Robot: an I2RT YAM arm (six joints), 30 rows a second.
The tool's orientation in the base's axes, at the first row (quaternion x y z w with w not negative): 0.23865, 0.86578, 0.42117, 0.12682
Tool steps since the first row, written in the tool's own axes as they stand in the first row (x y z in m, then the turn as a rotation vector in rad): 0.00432, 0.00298, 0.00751, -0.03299, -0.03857, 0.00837; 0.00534, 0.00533, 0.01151, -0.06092, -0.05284, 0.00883; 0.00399, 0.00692, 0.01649, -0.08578, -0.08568, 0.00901; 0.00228, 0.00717, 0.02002, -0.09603, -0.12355, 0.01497; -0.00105, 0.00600, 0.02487, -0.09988, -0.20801, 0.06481
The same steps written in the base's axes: 0.00038, 0.00885, -0.00233, 0.01987, -0.03205, -0.03498; 0.00191, 0.01331, -0.00295, 0.03954, -0.05385, -0.04602; 0.00565, 0.01678, -0.00472, 0.05079, -0.08411, -0.07160; 0.00867, 0.01838, -0.00665, 0.05044, -0.10558, -0.10498; 0.01320, 0.01927, -0.01049, 0.04881, -0.11912, -0.20217
